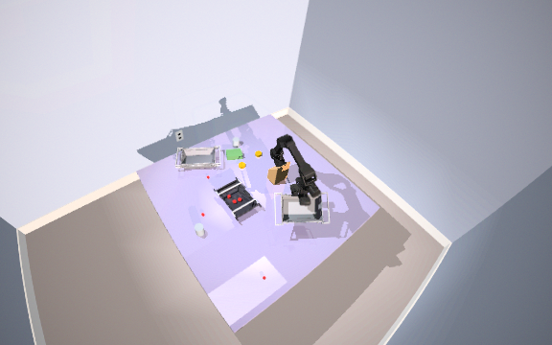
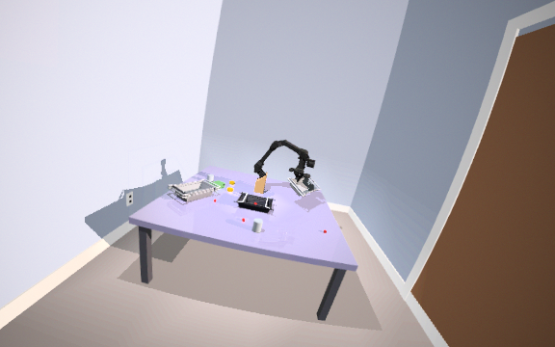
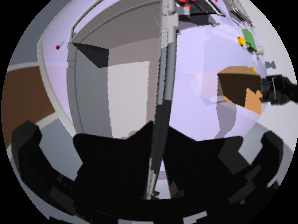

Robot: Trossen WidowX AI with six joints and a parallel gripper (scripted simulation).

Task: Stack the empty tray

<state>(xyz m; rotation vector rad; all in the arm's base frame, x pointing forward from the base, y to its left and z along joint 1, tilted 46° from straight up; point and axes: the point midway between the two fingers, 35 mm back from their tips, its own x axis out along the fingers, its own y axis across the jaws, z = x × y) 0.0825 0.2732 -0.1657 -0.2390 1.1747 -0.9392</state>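
My gripper tip is now 70 mm to the right of the grey tray and 40 mm short of it. Round my gripper tip: green block 660 mm to the right, 160 mm below, 90 mm ahead.
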